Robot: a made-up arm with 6 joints.
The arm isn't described. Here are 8 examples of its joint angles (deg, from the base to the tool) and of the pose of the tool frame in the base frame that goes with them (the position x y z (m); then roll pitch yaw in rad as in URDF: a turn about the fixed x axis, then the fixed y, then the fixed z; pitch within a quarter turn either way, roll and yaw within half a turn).
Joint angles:
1: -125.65 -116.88 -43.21 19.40 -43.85 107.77
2: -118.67 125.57 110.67 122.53 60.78 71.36
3: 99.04 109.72 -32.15 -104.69 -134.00 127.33
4: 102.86 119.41 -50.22 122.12 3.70 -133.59
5: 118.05 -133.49 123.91 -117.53 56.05 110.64
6: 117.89 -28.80 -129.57 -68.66 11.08 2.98
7: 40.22 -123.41 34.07 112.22 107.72 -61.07
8: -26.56 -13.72 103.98 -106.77 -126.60 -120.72
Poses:
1: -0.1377 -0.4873 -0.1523 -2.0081 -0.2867 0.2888
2: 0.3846 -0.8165 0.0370 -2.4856 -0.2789 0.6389
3: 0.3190 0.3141 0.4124 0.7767 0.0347 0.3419
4: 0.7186 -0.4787 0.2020 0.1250 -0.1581 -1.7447
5: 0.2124 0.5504 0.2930 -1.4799 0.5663 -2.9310
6: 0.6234 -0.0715 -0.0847 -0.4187 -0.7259 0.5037
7: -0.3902 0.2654 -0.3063 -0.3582 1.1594 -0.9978
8: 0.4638 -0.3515 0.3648 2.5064 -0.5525 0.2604
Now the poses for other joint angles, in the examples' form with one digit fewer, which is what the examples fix.
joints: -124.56 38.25 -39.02 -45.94 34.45 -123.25
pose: 0.866 0.461 0.257 -1.889 -0.550 1.819
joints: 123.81 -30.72 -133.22 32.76 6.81 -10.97
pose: 0.249 -0.187 -0.089 -0.533 0.930 -0.086
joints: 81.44 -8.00 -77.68 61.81 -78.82 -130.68
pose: -0.056 0.229 -0.209 -1.566 -0.351 -2.990
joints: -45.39 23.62 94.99 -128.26 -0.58 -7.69
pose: 0.844 -0.626 -0.149 1.747 -0.561 -1.877
